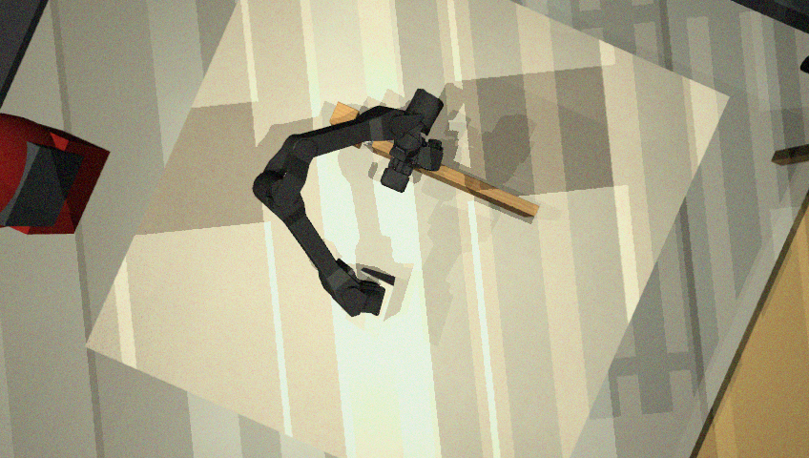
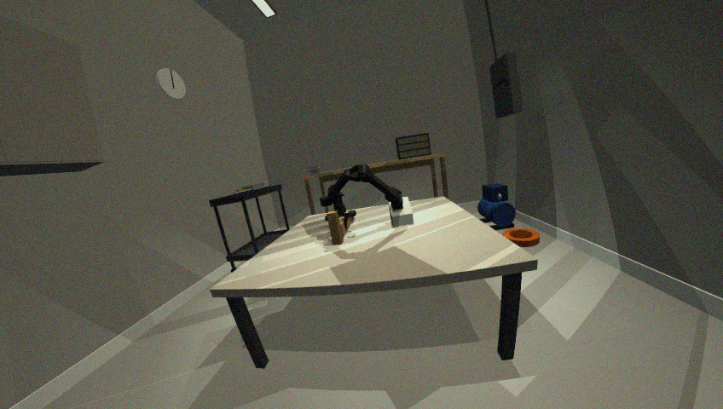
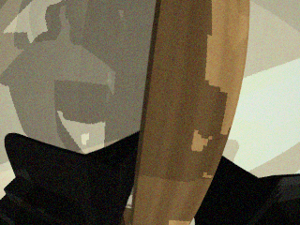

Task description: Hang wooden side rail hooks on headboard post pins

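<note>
Now: gripper tip 150 mm to the right of the wooden headboard post, 60 mm below it and 30 mm short of it.
</note>
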